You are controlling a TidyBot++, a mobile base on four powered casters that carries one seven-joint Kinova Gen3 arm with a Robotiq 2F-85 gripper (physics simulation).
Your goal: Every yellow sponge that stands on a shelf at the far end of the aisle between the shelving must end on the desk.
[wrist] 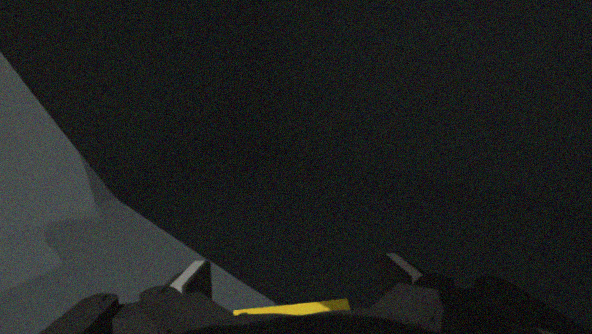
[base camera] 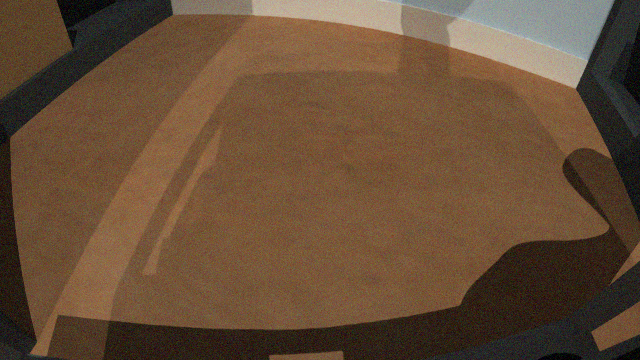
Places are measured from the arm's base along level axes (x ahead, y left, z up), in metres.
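Pixels of known places: gripper, between the fingertips: (wrist: 296,276).
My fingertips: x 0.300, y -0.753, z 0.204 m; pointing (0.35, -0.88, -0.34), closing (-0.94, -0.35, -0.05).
Note:
Ahead of a thing's pixels: the offset from my fingertips to its middle. "*": to the spot under its first point. Level surfaces: height alone.
A yellow sponge {* dx +0.000, dy -0.002, dz -0.022 m} (wrist: 300,307) shows as a thin strip at the bottom of the wrist view, between the two fingers and partly hidden by the gripper's own dark body. Its right end is in shadow. My gripper (wrist: 296,276) is open, with its fingers wide apart and neither one touching the sponge. The sponge lies against a very dark surface (wrist: 320,140) that fills most of the wrist view; I cannot tell for sure whether this is the shelf board. The desk does not show in either view.
In the base camera view, dark shelving frames stand at the left (base camera: 120,37) and the right (base camera: 597,100) of the brown floor {dz -0.600 m} (base camera: 325,200). A pale blue wall (base camera: 540,22) with a cream skirting (base camera: 325,12) closes the far end. A brown box-like panel {* dx +0.467, dy +1.345, dz -0.455 m} (base camera: 30,45) is at the upper left.

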